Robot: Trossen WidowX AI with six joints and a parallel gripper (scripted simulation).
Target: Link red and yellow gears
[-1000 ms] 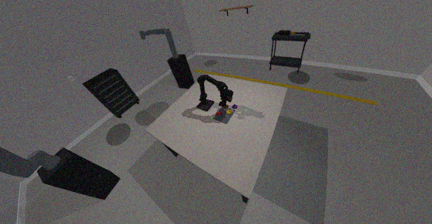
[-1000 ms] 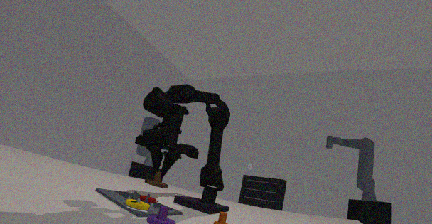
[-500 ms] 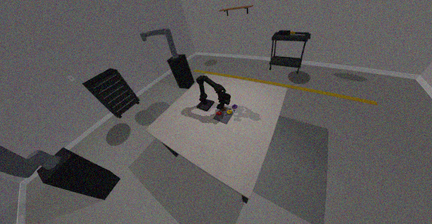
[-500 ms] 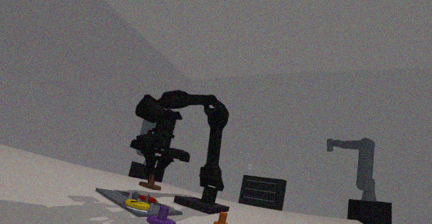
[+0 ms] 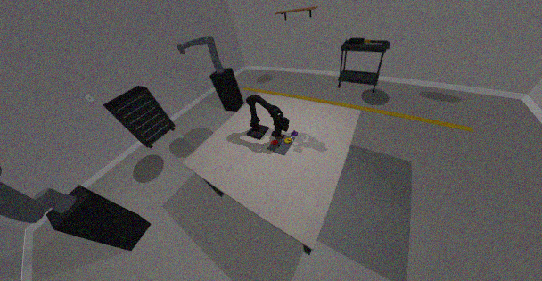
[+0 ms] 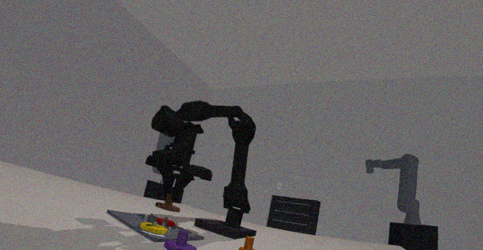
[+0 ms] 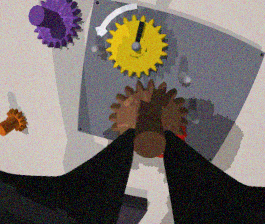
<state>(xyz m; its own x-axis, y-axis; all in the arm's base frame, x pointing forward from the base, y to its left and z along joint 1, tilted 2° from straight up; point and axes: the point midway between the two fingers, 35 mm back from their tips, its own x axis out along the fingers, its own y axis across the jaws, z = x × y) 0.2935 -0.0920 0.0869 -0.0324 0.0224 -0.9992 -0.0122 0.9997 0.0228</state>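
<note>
My gripper tip is now 70 mm above the red gear, 50 mm past it and 30 mm to the left of it. The rest, counted from my gripper tip: purple gear (110 mm to the left, 90 mm ahead, 70 mm below); then brown gear (10 mm below); then small orange gear (220 mm to the left, 70 mm below, 50 mm behind).
</note>
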